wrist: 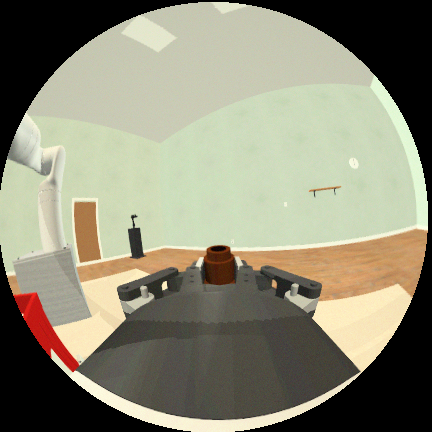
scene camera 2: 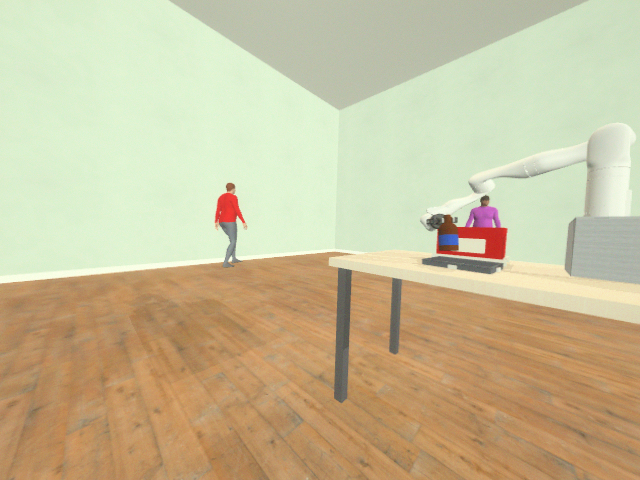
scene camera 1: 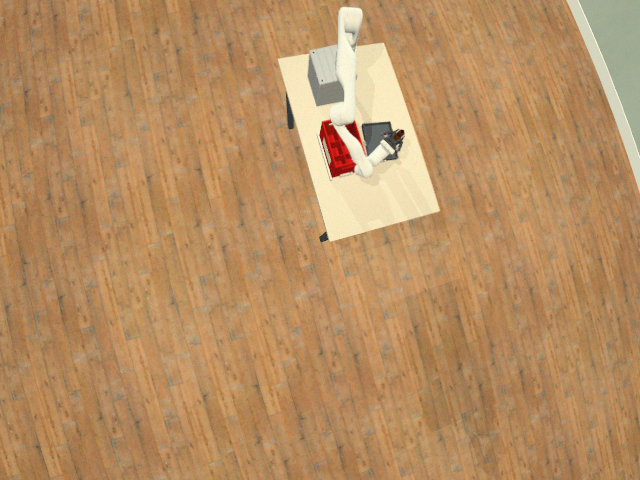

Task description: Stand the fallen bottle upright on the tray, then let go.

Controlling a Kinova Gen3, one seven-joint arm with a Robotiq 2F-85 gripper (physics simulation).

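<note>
The brown bottle with a blue label is upright, its mouth up. My gripper is shut on the bottle at its neck. In the second scene view the bottle's base is a little above the dark grey tray, with a gap between them. In the first scene view the bottle and gripper are over the tray's outer edge; the arm hides part of the tray. The tray does not show in the wrist view.
A red crate stands beside the tray, under the forearm. The grey base block stands on the table. Two people, one in red and one in purple, stand beyond the table.
</note>
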